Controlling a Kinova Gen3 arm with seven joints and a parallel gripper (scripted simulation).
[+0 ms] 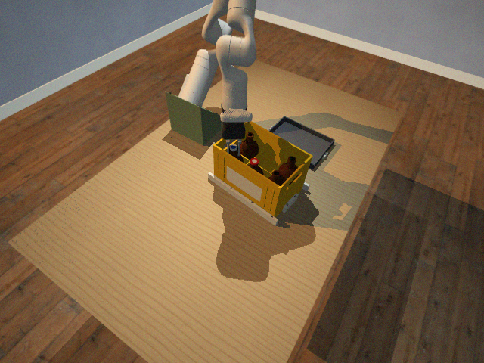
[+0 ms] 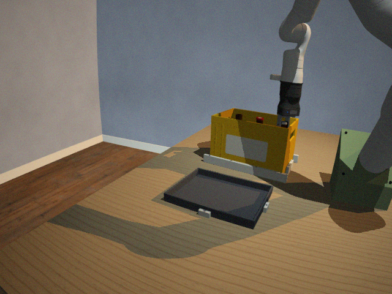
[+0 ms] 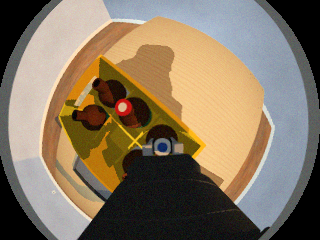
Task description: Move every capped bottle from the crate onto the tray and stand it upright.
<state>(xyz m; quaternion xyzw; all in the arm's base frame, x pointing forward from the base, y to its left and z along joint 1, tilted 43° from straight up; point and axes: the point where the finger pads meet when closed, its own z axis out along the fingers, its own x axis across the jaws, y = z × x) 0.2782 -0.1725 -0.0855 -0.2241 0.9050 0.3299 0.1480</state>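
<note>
Now: hand 6 cm above the white-label bottle. Round my hand: yellow crate 10 cm ahead, 2 cm to the left, 6 cm below; dark tray 15 cm ahead, 31 cm to the left, 14 cm below.
</note>
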